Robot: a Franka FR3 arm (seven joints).
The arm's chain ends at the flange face. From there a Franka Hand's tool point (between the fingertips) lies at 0.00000 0.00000 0.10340 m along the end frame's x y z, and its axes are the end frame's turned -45 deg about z.
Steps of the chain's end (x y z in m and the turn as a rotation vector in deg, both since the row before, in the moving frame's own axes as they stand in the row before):
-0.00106, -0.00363, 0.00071, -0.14, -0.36, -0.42
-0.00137, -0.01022, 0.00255, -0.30, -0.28, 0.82
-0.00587, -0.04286, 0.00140, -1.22, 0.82, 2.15
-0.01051, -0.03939, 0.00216, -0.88, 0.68, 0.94
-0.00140, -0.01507, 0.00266, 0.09, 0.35, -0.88
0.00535, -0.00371, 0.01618, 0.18, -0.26, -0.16
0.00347, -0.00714, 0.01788, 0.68, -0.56, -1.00
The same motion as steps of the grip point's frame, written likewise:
0.00118, -0.00359, 0.00071, 0.16, -0.35, -0.42
0.00552, -0.00818, 0.00255, -0.01, -0.41, 0.82
0.02560, -0.03186, 0.00137, -1.44, -0.28, 2.15
0.02015, -0.03330, 0.00214, -1.10, -0.14, 0.94
0.01023, -0.01132, 0.00266, -0.18, 0.31, -0.88
0.00630, 0.00060, 0.01618, 0.31, -0.06, -0.16
0.00764, -0.00418, 0.01787, 0.88, 0.08, -1.00

